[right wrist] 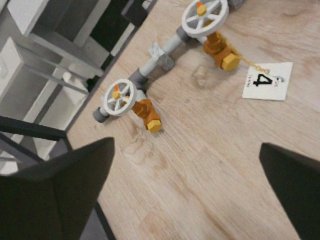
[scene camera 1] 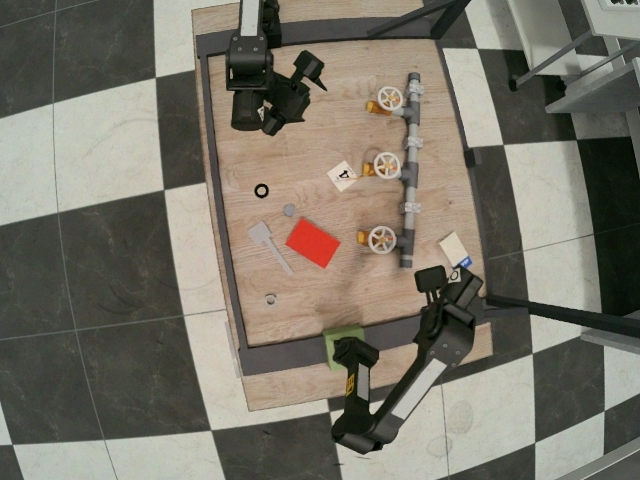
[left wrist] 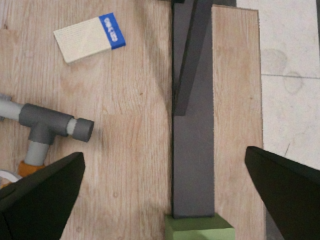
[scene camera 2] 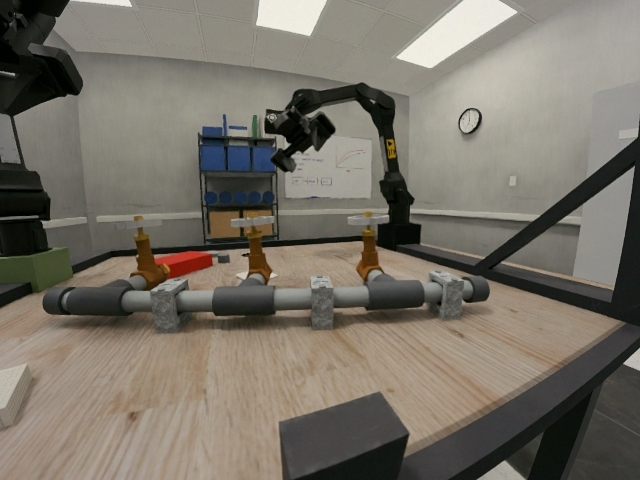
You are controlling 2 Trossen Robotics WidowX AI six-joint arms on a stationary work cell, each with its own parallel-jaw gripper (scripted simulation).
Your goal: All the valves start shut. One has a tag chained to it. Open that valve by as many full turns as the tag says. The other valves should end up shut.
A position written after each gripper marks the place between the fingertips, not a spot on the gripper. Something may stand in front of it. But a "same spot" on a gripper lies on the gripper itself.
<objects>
right gripper: right wrist; scene camera 1 315, 105; scene camera 2; not seen in the left wrist view (out of frame)
red block: scene camera 1; scene camera 2; not seen in the right wrist view (out of frame); not seen in the left wrist view (out of frame)
same spot on right gripper: [right wrist: 63, 190] = [scene camera 2: 312, 136]
same spot on red block: [scene camera 2: 179, 264] = [scene camera 1: 331, 237]
</objects>
